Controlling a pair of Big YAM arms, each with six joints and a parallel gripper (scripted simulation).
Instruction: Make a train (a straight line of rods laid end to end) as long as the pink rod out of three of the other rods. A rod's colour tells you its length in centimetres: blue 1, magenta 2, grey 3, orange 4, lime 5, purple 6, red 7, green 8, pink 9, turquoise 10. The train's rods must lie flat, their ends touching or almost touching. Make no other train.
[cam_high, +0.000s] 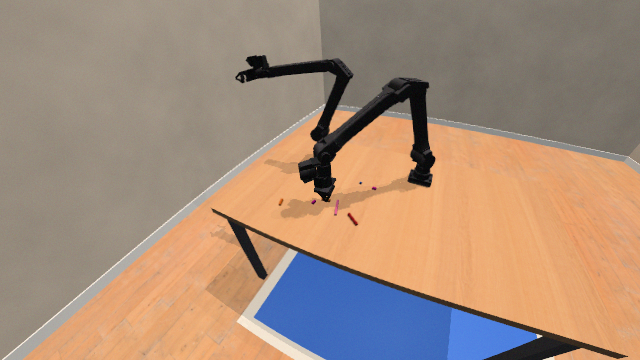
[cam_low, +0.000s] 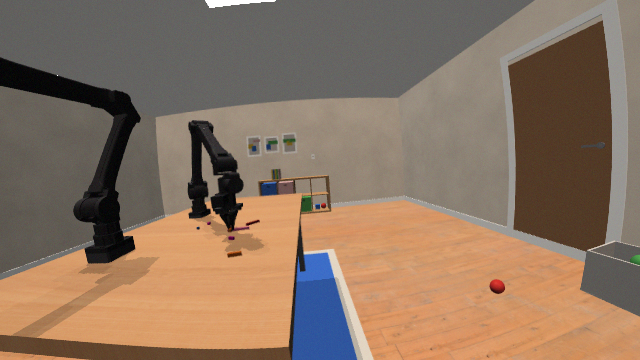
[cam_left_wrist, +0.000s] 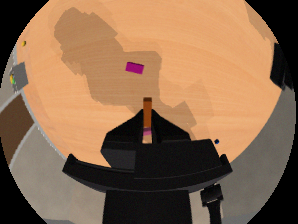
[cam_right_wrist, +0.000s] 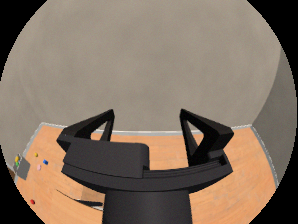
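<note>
Right now the pink rod is 50 mm to the left of my left hand, 20 mm below it and 10 mm ahead of it. Round my left hand: tiny blue rod (200 mm behind, 90 mm to the left, 20 mm below); red rod (140 mm to the left, 40 mm ahead, 20 mm below).
</note>
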